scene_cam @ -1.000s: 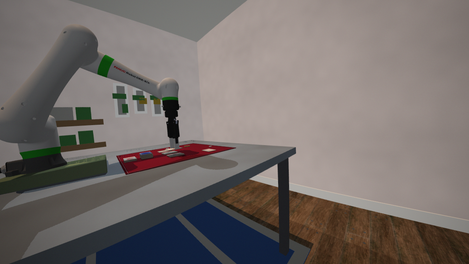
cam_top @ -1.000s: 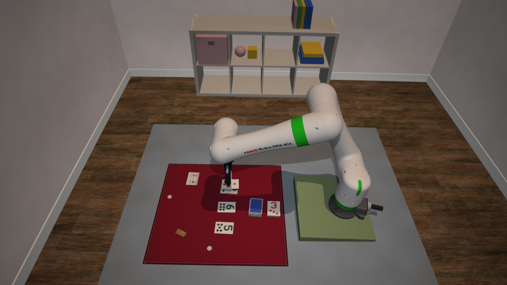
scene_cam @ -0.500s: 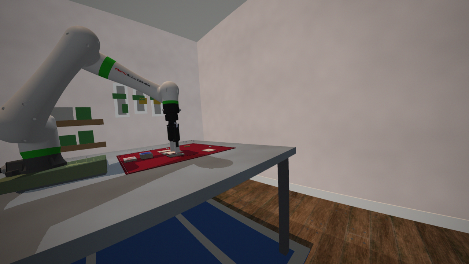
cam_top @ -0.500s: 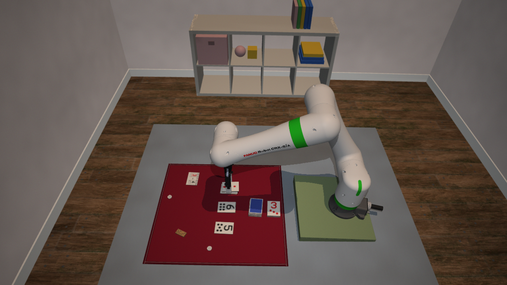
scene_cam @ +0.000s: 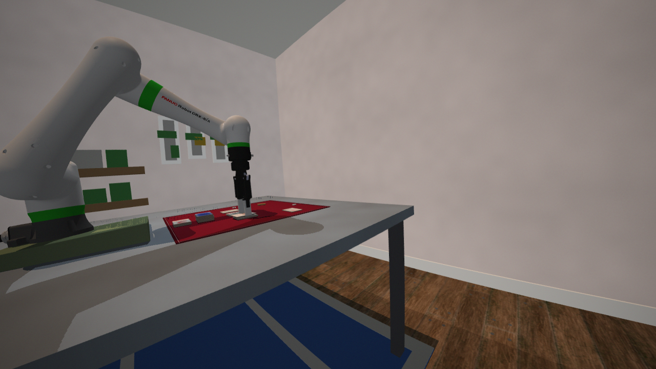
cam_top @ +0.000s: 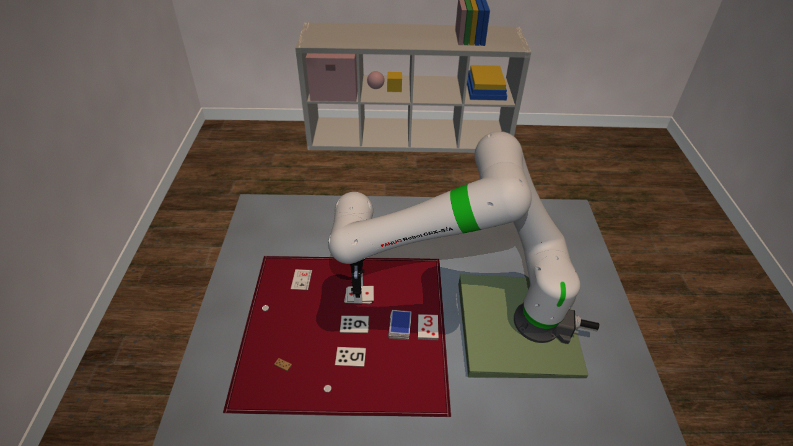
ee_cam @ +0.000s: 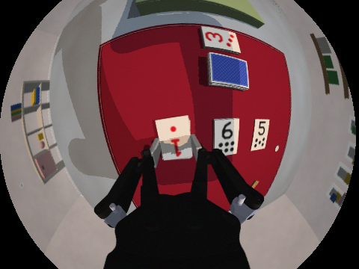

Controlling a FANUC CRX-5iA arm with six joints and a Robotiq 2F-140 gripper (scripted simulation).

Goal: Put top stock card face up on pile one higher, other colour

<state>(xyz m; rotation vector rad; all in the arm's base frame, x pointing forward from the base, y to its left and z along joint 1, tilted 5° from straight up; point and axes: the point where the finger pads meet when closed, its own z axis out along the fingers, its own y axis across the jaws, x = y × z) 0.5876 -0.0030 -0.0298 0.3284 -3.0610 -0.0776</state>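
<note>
The black 6 card is 120 mm to the left of my hand, 40 mm below it and 20 mm behind it. From my hand the other things lie so: red card cloth: 130 mm to the left, 60 mm below, 10 mm ahead; small card: 210 mm ahead, 40 mm below, 30 mm to the right; black 5 card: 230 mm to the left, 40 mm below, 40 mm behind.
</note>
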